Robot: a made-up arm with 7 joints.
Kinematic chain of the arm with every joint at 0, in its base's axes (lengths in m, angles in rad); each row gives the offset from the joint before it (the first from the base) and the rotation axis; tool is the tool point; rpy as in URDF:
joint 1: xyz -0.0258 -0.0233 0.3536 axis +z
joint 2: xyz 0 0.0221 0.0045 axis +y
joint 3: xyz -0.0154 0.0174 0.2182 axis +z
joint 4: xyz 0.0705 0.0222 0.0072 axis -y
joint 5: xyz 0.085 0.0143 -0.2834 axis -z
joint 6: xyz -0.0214 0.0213 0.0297 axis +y
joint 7: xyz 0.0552 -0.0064 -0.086 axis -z
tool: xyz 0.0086 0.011 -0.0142 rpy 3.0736 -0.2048 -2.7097
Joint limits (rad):
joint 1: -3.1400..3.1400
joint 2: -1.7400..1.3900
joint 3: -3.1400..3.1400
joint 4: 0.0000..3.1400
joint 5: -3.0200..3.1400
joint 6: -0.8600..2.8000
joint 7: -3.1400..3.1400
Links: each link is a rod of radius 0.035 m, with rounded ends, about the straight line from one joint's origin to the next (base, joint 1, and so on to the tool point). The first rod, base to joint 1, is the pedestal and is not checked.
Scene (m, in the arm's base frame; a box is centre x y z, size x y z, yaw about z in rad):
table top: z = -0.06
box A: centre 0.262 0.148 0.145 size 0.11 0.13 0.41 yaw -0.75
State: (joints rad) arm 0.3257 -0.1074 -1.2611 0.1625 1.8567 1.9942 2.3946
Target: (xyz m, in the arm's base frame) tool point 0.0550 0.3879 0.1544
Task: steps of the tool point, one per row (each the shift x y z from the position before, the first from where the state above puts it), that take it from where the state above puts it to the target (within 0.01 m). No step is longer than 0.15 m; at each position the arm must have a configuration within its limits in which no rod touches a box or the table.
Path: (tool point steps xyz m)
1: 0.0046 0.0515 -0.0569
2: -0.0202 0.0442 -0.0616
3: -0.0434 0.0315 -0.0586
4: -0.0620 0.0152 -0.0484
5: -0.1197 0.0502 0.0018
6: -0.1162 -0.0080 0.0376
7: -0.0805 -0.0492 0.0654
8: 0.0360 0.0604 -0.0867
9: 0.0647 0.0862 -0.0516
10: 0.0829 0.0970 -0.0030
11: 0.0874 0.0905 0.0501

